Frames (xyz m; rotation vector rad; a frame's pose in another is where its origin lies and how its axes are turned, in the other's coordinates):
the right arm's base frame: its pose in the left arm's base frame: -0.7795 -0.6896 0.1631 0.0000 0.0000 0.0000
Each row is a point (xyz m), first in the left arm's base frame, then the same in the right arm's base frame.
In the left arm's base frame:
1: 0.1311 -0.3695 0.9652
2: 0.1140 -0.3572 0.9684
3: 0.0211 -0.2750 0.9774
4: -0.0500 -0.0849 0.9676
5: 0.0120 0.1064 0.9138
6: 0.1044 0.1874 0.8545
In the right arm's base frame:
1: 0.9106 0.3201 0.8021
2: 0.8935 0.3324 0.8053
3: 0.8006 0.4146 0.8143
4: 0.7295 0.6047 0.8045
5: 0.7915 0.7960 0.7507
6: 0.8839 0.8770 0.6914

